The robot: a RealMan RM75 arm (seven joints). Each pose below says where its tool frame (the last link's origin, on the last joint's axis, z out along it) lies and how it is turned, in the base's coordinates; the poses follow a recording.
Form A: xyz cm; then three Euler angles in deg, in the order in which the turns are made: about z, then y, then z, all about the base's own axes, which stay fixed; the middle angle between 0 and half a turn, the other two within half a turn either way.
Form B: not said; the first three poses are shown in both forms.
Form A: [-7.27, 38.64, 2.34, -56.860, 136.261, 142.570]
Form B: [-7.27, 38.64, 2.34, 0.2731, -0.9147, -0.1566, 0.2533]
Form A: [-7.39, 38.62, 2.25, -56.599, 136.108, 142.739]
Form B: [-7.39, 38.62, 2.25, 0.2730, -0.9144, -0.1558, 0.2552]
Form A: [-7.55, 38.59, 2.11, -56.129, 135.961, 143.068]
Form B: [-7.55, 38.59, 2.11, 0.2721, -0.9141, -0.1546, 0.2579]
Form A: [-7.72, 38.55, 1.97, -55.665, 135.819, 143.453]
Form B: [-7.72, 38.55, 1.97, 0.2710, -0.9137, -0.1539, 0.2607]
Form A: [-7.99, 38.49, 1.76, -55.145, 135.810, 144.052]
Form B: [-7.99, 38.49, 1.76, 0.2685, -0.9136, -0.1545, 0.2634]
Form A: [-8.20, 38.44, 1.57, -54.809, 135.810, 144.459]
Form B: [-8.20, 38.44, 1.57, 0.2668, -0.9135, -0.1551, 0.2652]
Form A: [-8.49, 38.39, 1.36, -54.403, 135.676, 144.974]
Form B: [-8.49, 38.39, 1.36, 0.2654, -0.9129, -0.1559, 0.2681]
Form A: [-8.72, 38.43, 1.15, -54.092, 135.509, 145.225]
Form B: [-8.72, 38.43, 1.15, 0.2650, -0.9125, -0.1553, 0.2703]
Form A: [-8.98, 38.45, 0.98, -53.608, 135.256, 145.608]
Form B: [-8.98, 38.45, 0.98, 0.2644, -0.9118, -0.1543, 0.2738]
